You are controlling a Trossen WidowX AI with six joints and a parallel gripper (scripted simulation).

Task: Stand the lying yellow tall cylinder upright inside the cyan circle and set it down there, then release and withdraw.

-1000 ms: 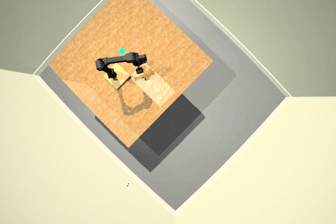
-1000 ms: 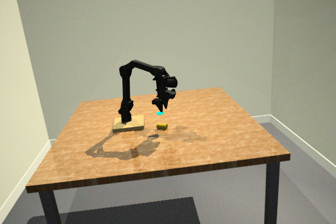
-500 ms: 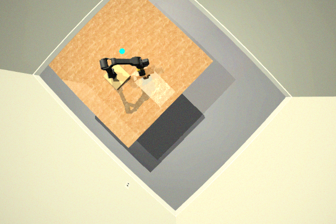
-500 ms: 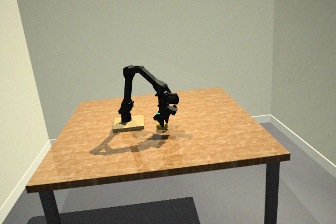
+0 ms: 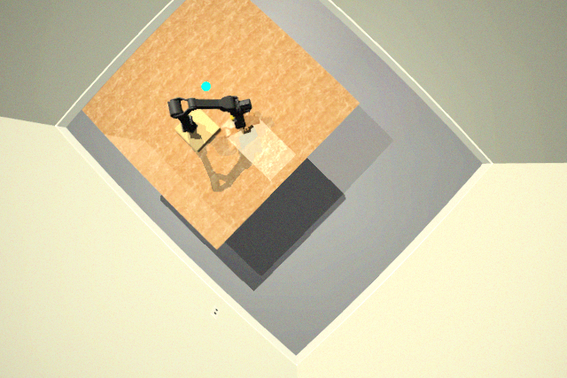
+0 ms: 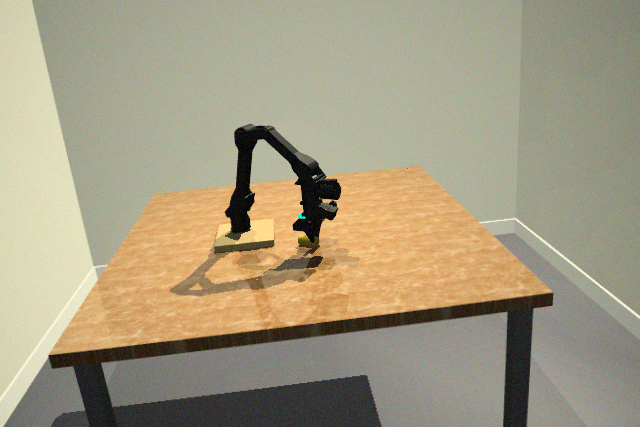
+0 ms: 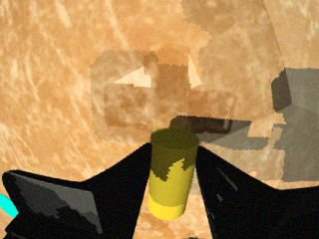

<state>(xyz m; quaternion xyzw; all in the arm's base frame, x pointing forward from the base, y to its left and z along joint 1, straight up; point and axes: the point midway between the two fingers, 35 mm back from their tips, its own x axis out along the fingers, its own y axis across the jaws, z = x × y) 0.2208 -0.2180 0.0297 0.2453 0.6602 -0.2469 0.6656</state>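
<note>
Right now the cyan circle is 40 mm ahead of my gripper tip, 290 mm to the left of it and 20 mm below it. From my gripper tip the other things lie so: yellow tall cylinder: 20 mm behind, 20 mm to the left.
</note>
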